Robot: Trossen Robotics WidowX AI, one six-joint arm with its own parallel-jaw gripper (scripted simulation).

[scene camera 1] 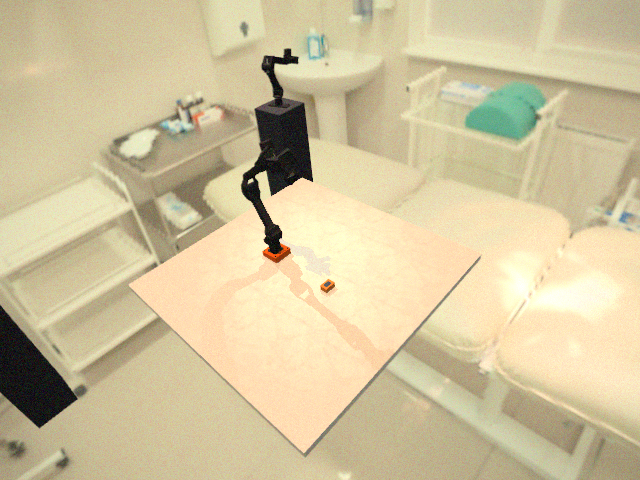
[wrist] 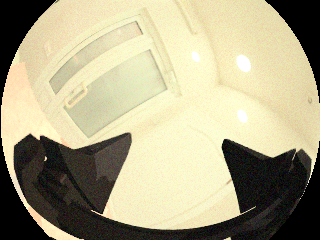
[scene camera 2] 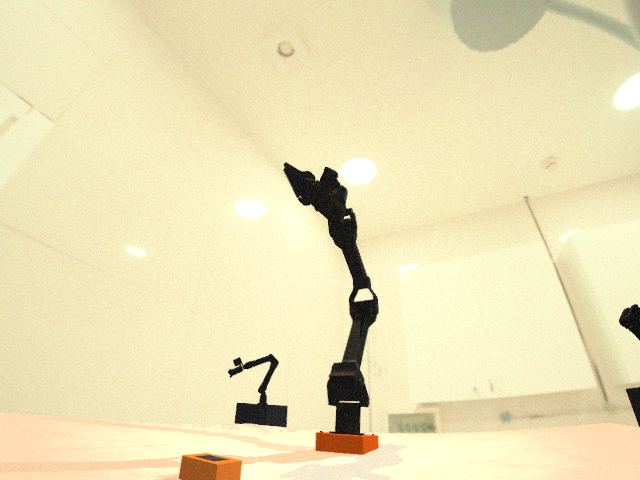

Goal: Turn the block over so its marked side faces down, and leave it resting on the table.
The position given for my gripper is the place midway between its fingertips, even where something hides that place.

Note:
My gripper (scene camera 2: 284,165) is open, holding nothing.
My gripper also shows in scene camera 1 (scene camera 1: 285,168) and in the wrist view (wrist: 179,141).

